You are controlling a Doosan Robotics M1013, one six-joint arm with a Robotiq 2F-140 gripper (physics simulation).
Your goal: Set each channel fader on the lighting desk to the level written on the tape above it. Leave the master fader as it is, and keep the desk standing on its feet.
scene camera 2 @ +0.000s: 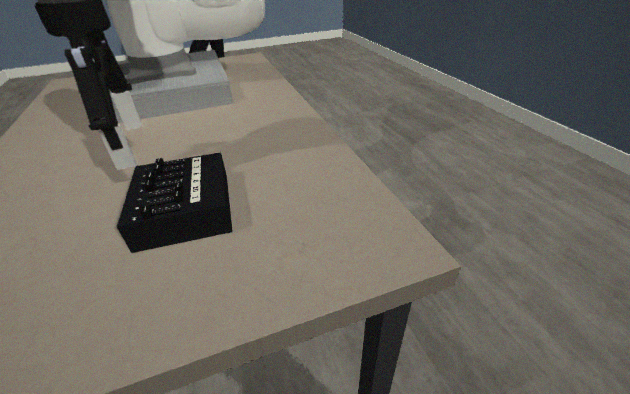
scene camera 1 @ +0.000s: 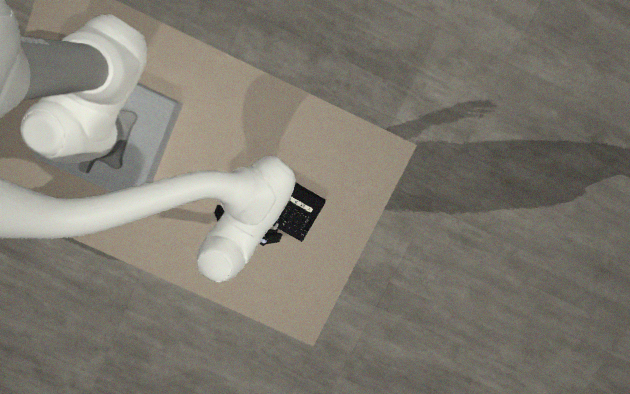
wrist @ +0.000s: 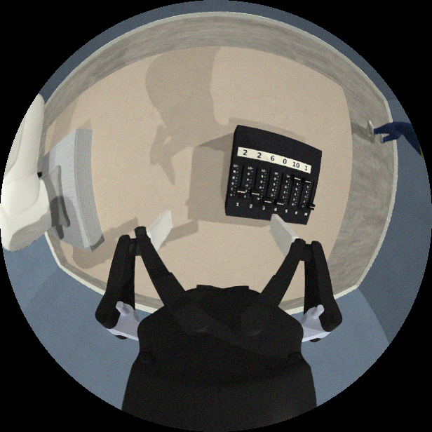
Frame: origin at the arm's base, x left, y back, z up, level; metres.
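Where they show: gripper, between the fingertips: (scene camera 2: 131, 145); arm's base, origin of its link: (scene camera 2: 161, 69).
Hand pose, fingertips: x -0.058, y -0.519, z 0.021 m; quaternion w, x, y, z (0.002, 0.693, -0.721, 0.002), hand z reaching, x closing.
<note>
Each offset is from my fingertips to the top centre of the thing. "spot": to the spot under its first point. Level surfaces: height alone.
The black lighting desk {dx +0.056, dy -0.096, dz -0.023 m} (scene camera 1: 315, 202) (scene camera 2: 177, 235) (wrist: 277, 140) stands upright on the table. Its white tape {spot: dx +0.085, dy -0.118, dz -0.036 m} (scene camera 1: 301, 204) (scene camera 2: 195, 180) (wrist: 272, 158) reads 2, 2, 6, 0, 10, 1 in the wrist view. There, the fader 1 knob (wrist: 241, 191) and fader 2 knob (wrist: 255, 193) sit low, and the fader 3 knob (wrist: 267, 201) and fader 4 knob (wrist: 280, 203) at or near the bottom. The fader 5 knob (wrist: 297, 178) and fader 6 knob (wrist: 307, 181) sit near the top, the master knob (wrist: 311, 206) low. My gripper (scene camera 2: 131, 145) (wrist: 221, 220) is open and empty, beside the desk's label-side edge.
The grey base block (scene camera 1: 165, 130) (scene camera 2: 185, 97) (wrist: 82, 185) stands on the table {dz -0.091 m} (scene camera 1: 350, 165) (scene camera 2: 300, 250) (wrist: 280, 80) behind the desk. The white arm (scene camera 1: 255, 195) hangs over part of the desk in scene camera 1. A person's blue-clothed limbs (wrist: 400, 131) show beyond the table.
</note>
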